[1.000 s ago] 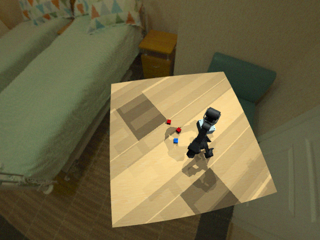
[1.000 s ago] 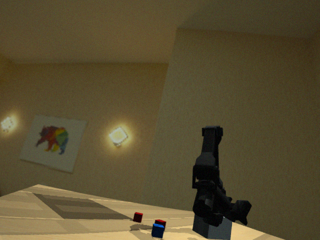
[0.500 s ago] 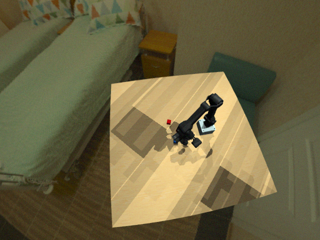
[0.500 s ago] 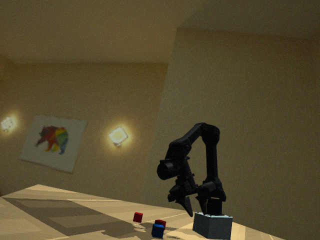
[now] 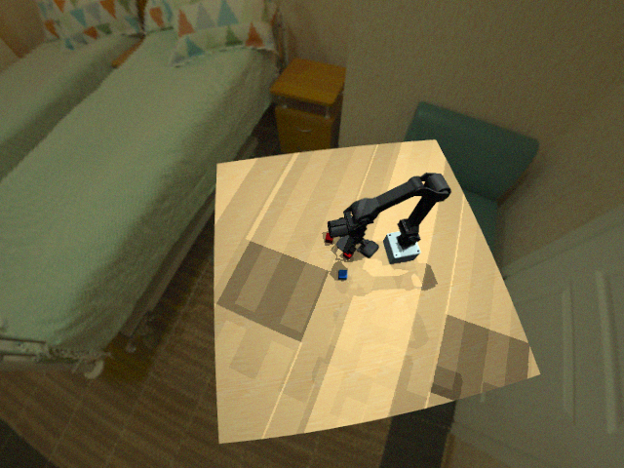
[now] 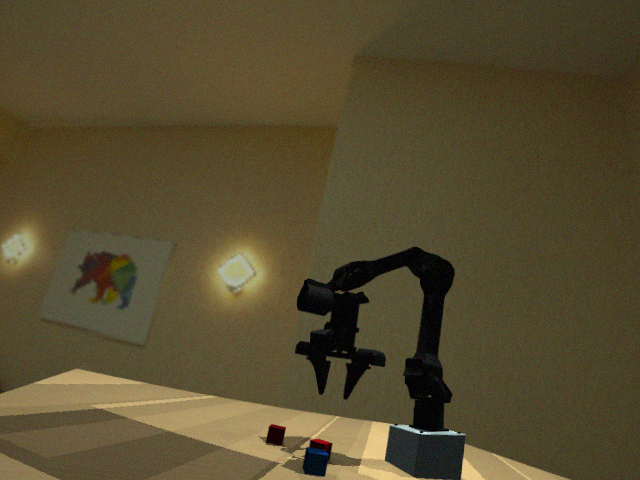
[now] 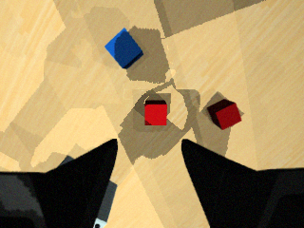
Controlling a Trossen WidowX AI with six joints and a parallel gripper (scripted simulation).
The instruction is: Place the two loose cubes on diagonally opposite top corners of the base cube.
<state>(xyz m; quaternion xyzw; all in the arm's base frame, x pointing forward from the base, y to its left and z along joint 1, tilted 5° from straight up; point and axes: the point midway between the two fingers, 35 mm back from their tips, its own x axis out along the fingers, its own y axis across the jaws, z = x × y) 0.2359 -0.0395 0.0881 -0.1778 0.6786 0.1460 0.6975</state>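
Now: the blue base cube 6 cm ahead of my gripper tip, 7 cm to the left of it and 10 cm below it.
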